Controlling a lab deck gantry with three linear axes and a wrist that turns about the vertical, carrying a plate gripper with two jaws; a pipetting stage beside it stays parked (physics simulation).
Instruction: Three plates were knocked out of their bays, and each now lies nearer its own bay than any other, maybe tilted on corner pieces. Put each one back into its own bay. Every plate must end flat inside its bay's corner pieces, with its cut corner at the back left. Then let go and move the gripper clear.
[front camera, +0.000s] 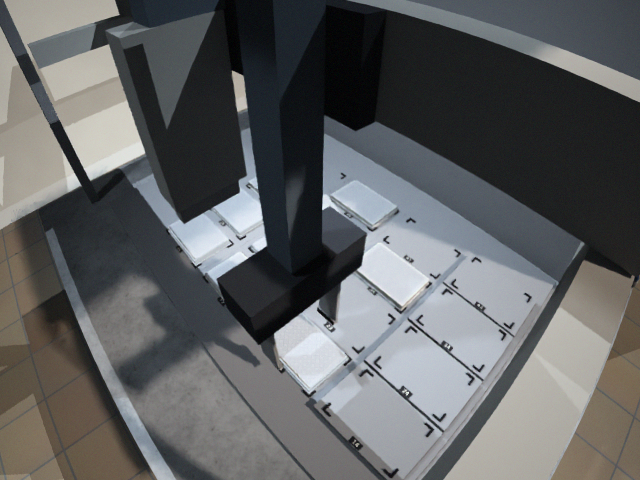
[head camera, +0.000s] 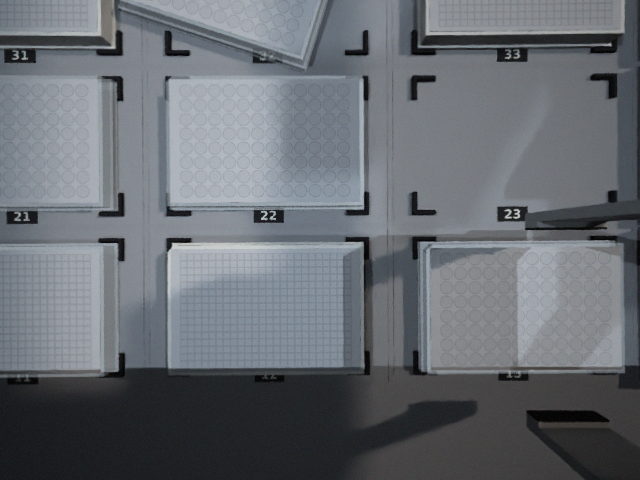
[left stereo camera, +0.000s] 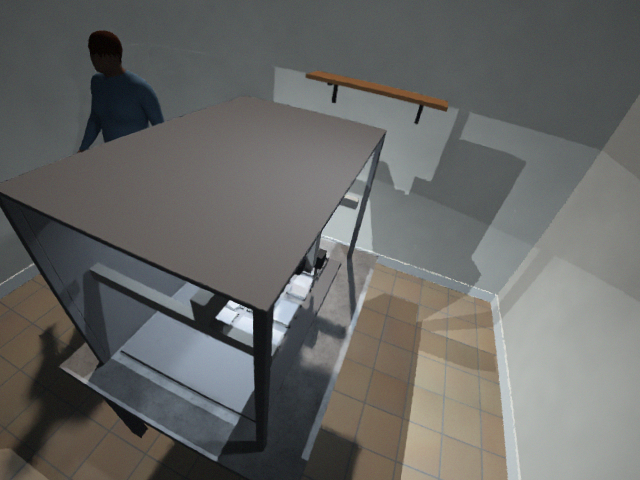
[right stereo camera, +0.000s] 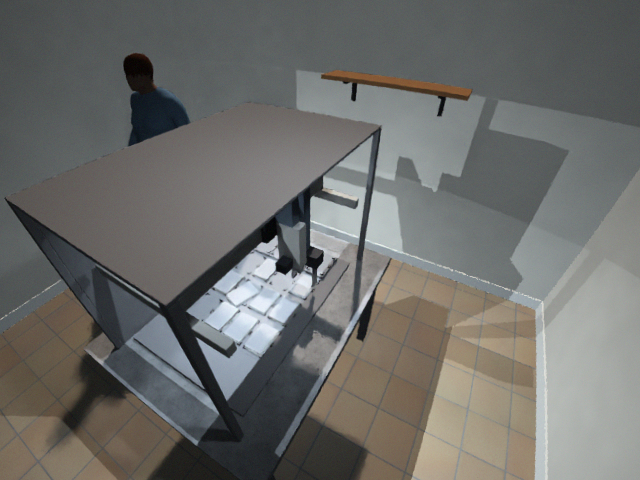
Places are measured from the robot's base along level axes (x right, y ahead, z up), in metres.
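Pixels of known places: gripper, fingertip midpoint: (front camera: 301, 337) (head camera: 559, 320) (left stereo camera: 302, 280) (right stereo camera: 304, 280); robot's base at its link origin: (front camera: 168, 231) (right stereo camera: 261, 357).
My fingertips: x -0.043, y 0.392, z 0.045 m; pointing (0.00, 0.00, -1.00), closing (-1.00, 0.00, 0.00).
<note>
Ahead of a thing's pixels: the offset from my fingertips to its top centre. "spot": to the spot under its first point.
A round-well plate {dx +0.000, dy +0.000, dz -0.031 m} (front camera: 315, 361) (head camera: 480, 310) lies in bay 13 at the front right, square to the corner pieces, its cut corner at the back left; it looks flat. My gripper (front camera: 303, 335) (head camera: 567, 318) is open. Its jaws stand apart, one behind and one in front of this plate, with gaps to its edges. Another round-well plate {spot: dx -0.183, dy -0.174, dz -0.030 m} (head camera: 248, 18) is turned askew at bay 32. Its front right corner reaches over the 32 label and its left end comes close to the plate {spot: dx -0.185, dy -0.299, dz -0.031 m} (head camera: 46, 15) in bay 31. Its back part is out of the head view, and I cannot tell its tilt.
Plates sit in bay 12 {spot: dx +0.000, dy -0.166, dz -0.031 m} (head camera: 263, 310), bay 22 {spot: dx -0.105, dy -0.184, dz -0.031 m} (head camera: 232, 144), bay 11 {spot: dx -0.001, dy -0.301, dz -0.031 m} (head camera: 46, 310), bay 21 {spot: dx -0.108, dy -0.300, dz -0.031 m} (head camera: 46, 139) and bay 33 {spot: dx -0.219, dy +0.009, dz -0.031 m} (front camera: 395, 273) (head camera: 527, 15). Another plate {dx -0.321, dy -0.164, dz -0.031 m} (front camera: 364, 201) stands farther back. Bay 23 holds no plate. The parked pipetting stage (front camera: 191, 124) hangs at the left.
</note>
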